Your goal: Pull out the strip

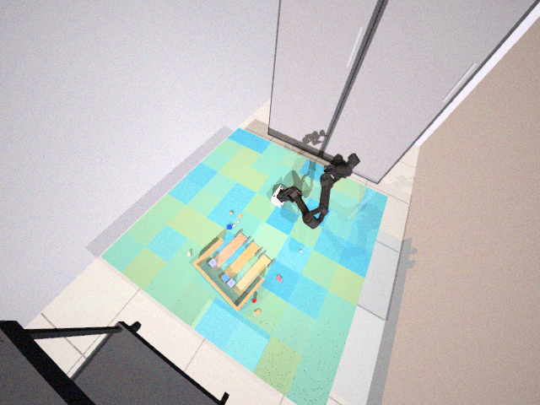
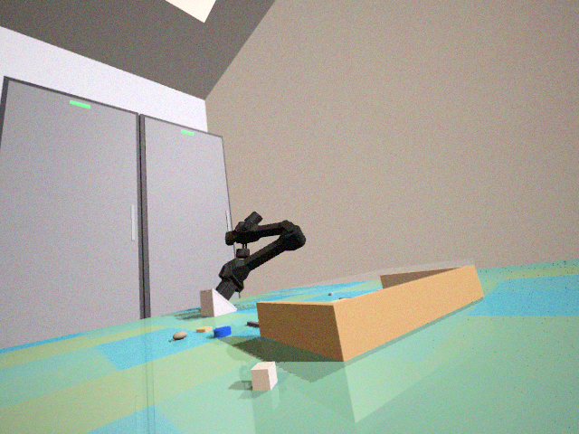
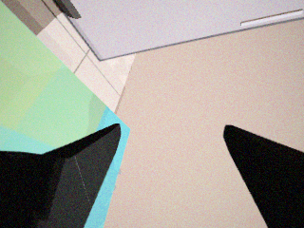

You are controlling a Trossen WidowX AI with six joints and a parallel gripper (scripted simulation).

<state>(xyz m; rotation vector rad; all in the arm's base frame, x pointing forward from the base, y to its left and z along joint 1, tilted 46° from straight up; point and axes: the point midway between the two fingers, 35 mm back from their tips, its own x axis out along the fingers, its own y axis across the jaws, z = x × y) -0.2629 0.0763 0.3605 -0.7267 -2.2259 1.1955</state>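
Right now my gripper tip is 600 mm short of the blue disc, 520 mm to the left of it and 260 mm above it.
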